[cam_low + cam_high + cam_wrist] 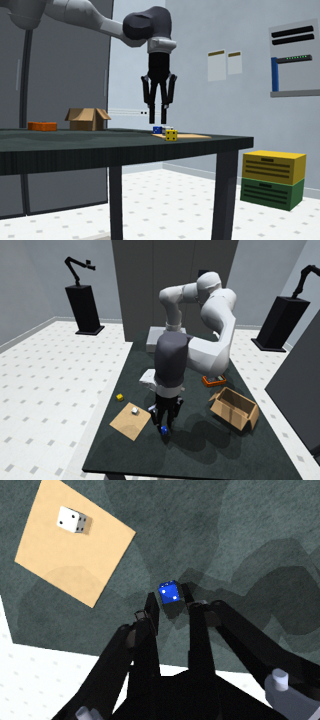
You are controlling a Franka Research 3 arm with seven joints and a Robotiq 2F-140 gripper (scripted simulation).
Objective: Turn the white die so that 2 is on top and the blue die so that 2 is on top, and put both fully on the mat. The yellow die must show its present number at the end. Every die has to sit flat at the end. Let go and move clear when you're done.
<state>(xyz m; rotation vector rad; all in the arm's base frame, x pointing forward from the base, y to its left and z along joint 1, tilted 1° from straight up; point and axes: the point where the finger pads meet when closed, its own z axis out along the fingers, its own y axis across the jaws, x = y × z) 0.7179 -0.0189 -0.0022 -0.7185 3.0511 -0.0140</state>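
Now: the blue die 5 cm below my hand. Also, from my hand: tan mat 4 cm behind, 15 cm to the right, 6 cm below; yellow die 15 cm behind, 24 cm to the right, 5 cm below; white die 8 cm behind, 14 cm to the right, 5 cm below.
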